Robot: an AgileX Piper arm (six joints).
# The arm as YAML. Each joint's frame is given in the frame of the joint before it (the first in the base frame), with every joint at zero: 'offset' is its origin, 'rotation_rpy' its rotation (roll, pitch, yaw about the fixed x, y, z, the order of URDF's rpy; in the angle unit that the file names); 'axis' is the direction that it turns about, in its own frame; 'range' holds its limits. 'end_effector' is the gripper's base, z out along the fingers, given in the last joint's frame.
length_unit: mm
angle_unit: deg
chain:
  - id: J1
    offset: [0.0, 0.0, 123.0]
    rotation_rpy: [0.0, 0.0, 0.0]
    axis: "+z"
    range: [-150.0, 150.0]
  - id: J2
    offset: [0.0, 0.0, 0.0]
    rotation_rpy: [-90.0, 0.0, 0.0]
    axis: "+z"
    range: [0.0, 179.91]
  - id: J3
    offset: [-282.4, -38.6, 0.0]
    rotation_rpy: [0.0, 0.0, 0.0]
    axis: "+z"
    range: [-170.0, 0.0]
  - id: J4
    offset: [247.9, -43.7, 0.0]
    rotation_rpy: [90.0, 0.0, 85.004]
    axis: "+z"
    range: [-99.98, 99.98]
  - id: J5
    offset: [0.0, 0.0, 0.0]
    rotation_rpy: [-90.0, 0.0, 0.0]
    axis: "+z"
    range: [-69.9, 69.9]
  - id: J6
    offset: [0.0, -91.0, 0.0]
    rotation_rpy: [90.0, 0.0, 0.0]
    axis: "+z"
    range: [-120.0, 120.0]
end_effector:
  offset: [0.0, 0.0, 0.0]
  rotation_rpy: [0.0, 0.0, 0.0]
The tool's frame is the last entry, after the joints.
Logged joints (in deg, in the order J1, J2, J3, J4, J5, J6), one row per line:
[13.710, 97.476, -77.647, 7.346, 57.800, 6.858]
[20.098, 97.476, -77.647, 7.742, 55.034, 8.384]
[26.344, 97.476, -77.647, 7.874, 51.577, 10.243]
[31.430, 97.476, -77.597, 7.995, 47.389, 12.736]
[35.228, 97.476, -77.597, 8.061, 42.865, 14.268]
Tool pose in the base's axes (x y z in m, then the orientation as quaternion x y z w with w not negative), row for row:
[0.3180, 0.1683, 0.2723, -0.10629, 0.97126, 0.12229, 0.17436]
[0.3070, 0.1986, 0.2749, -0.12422, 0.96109, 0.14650, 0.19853]
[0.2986, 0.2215, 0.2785, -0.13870, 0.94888, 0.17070, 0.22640]
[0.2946, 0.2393, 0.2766, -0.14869, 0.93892, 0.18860, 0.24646]
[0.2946, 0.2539, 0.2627, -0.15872, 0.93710, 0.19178, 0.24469]
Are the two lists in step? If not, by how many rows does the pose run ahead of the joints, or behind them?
The pose runs 2 rows ahead of the joints: the pose in row i belongs to the joints in row i + 2.
